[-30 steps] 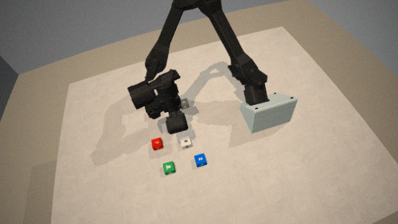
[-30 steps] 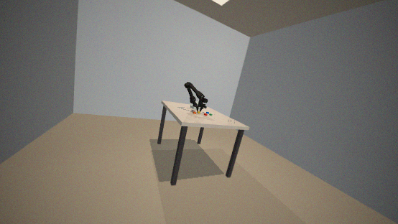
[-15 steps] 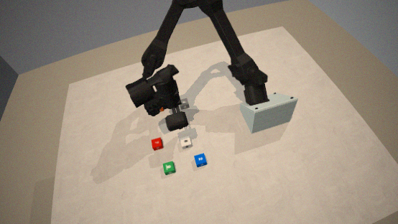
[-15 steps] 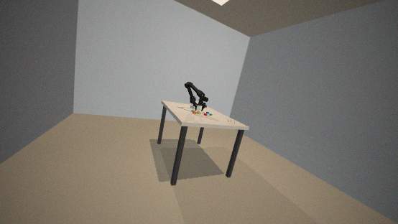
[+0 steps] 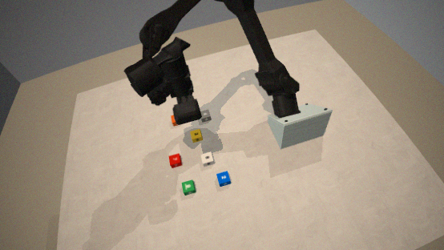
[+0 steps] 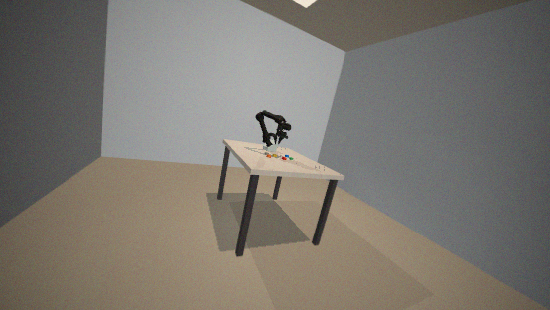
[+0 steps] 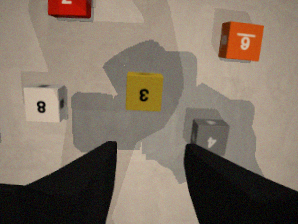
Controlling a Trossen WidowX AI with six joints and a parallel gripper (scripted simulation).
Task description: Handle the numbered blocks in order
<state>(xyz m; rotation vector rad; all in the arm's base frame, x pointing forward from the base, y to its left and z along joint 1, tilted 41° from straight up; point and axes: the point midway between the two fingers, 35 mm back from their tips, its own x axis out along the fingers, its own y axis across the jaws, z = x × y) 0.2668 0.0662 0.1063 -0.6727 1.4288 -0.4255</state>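
Now: the grey block 11 cm below my gripper tip, 7 cm to the right of it and 3 cm behind it. The rest, counted from my gripper tip: white block 11 cm below, 9 cm to the left, 2 cm behind; orange block 11 cm below, 8 cm to the right, 7 cm ahead; yellow block 11 cm below.
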